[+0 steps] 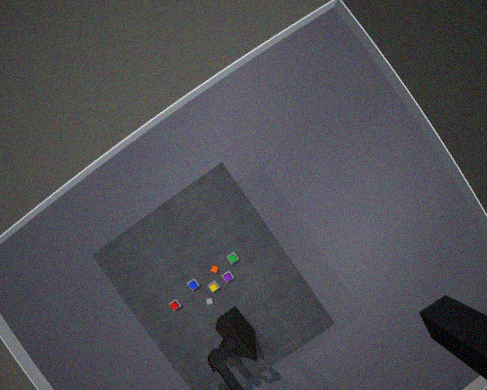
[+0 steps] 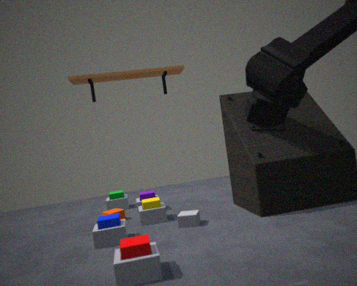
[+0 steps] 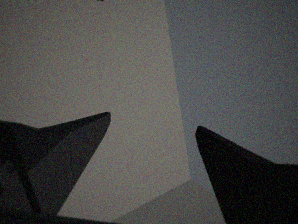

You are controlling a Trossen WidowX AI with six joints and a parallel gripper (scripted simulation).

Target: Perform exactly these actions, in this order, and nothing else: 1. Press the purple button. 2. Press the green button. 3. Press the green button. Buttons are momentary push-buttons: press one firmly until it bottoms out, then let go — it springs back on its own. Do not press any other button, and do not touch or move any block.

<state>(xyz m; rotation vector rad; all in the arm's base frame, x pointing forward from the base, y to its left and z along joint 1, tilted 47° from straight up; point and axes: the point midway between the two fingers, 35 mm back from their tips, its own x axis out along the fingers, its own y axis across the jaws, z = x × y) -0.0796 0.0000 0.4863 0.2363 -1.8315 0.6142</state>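
Right now my gripper tip is 48 cm to the left of the purple button, 47 cm above it and 38 cm short of it. Round my gripper tip: red button: 47 cm below, 38 cm ahead, 15 cm to the right; blue button: 47 cm below, 43 cm ahead, 30 cm to the right; grey block: 49 cm below, 32 cm to the right, 31 cm ahead.
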